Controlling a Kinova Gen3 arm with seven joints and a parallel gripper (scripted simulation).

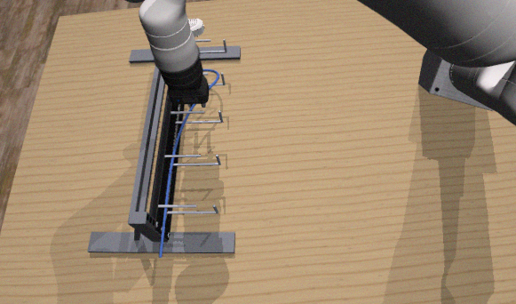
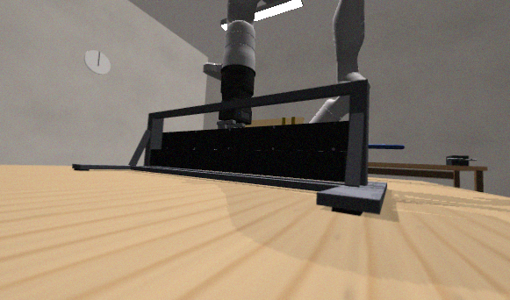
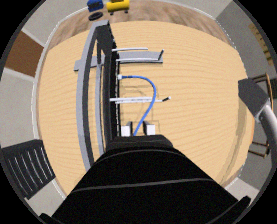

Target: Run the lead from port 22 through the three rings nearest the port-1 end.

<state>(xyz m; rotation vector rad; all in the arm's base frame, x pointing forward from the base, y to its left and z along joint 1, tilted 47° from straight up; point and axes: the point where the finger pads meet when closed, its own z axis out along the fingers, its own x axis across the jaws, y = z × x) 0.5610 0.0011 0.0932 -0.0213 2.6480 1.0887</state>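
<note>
Now: hand 6 cm to the right of the rack, 5 cm short of it and 1 cm above it.
</note>
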